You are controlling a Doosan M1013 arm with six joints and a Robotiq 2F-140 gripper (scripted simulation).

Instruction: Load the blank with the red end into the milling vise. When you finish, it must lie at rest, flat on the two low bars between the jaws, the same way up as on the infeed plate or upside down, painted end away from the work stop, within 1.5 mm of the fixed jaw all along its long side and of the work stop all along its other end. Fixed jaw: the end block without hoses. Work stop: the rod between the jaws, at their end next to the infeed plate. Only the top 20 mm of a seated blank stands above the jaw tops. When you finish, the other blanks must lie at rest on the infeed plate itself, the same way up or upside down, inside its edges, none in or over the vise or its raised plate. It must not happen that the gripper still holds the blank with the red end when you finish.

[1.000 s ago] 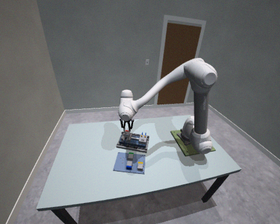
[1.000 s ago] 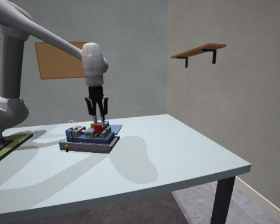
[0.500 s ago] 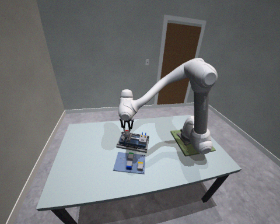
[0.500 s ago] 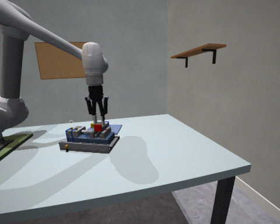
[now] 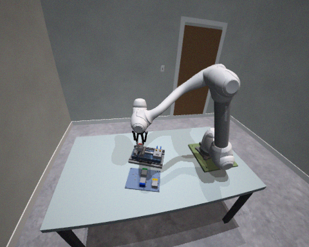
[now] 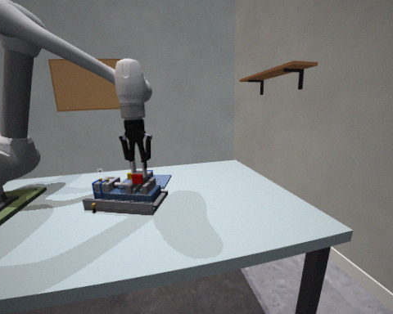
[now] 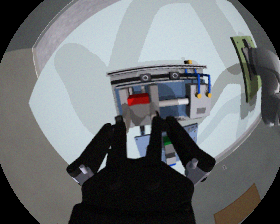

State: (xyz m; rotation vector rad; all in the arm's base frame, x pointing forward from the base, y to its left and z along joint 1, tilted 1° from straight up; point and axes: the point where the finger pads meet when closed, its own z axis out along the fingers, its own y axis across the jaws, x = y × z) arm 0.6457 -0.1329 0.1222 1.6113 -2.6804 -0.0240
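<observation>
Right now the red-ended blank is 30 mm below my hand. The rest, counted from my hand: milling vise 110 mm below, 60 mm behind, 40 mm to the left; then blue-ended blank 290 mm to the left, 130 mm below, 50 mm ahead; then green-ended blank 210 mm to the left, 130 mm below, 10 mm ahead.
</observation>
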